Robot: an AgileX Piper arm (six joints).
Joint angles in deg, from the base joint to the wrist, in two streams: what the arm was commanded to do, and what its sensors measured. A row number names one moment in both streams.
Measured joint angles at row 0:
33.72 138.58 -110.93 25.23 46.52 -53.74
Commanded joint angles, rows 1 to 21:
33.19 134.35 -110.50 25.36 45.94 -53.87
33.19 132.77 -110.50 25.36 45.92 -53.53
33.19 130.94 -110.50 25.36 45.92 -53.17
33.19 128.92 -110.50 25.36 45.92 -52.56
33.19 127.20 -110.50 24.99 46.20 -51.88
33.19 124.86 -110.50 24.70 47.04 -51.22
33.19 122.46 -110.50 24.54 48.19 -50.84
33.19 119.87 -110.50 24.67 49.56 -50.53
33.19 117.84 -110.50 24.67 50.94 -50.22
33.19 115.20 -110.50 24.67 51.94 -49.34
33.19 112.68 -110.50 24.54 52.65 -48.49
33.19 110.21 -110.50 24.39 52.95 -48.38
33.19 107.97 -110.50 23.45 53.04 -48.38
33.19 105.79 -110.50 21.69 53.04 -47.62
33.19 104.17 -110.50 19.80 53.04 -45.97
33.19 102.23 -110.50 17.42 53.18 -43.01
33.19 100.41 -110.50 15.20 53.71 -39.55
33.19 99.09 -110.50 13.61 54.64 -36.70
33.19 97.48 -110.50 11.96 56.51 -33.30
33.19 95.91 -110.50 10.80 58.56 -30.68
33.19 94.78 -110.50 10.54 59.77 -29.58
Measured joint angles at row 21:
33.72 99.82 -110.34 15.33 54.03 -38.45
